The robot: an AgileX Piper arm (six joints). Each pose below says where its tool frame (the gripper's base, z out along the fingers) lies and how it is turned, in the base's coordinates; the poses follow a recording.
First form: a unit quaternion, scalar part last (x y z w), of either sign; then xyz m.
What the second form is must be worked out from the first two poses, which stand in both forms.
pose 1, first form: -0.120 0.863 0.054 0.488 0.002 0.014 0.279
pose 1, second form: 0.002 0.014 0.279 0.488 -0.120 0.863 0.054
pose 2, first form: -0.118 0.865 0.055 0.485 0.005 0.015 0.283
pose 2, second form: 0.005 0.015 0.283 0.485 -0.118 0.865 0.055
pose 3, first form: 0.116 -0.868 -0.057 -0.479 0.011 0.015 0.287
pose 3, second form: 0.011 0.015 0.287 0.479 -0.116 0.868 0.057
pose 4, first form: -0.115 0.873 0.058 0.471 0.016 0.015 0.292
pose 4, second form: 0.016 0.015 0.292 0.471 -0.115 0.873 0.058
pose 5, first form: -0.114 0.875 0.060 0.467 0.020 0.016 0.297
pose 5, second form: 0.020 0.016 0.297 0.467 -0.114 0.875 0.060
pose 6, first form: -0.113 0.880 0.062 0.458 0.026 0.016 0.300
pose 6, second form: 0.026 0.016 0.300 0.458 -0.113 0.880 0.062
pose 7, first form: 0.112 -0.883 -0.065 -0.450 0.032 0.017 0.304
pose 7, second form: 0.032 0.017 0.304 0.450 -0.112 0.883 0.065
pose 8, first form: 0.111 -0.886 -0.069 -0.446 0.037 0.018 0.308
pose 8, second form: 0.037 0.018 0.308 0.446 -0.111 0.886 0.069
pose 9, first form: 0.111 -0.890 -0.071 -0.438 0.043 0.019 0.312
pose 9, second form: 0.043 0.019 0.312 0.438 -0.111 0.890 0.071
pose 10, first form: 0.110 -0.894 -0.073 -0.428 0.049 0.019 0.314
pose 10, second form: 0.049 0.019 0.314 0.428 -0.110 0.894 0.073
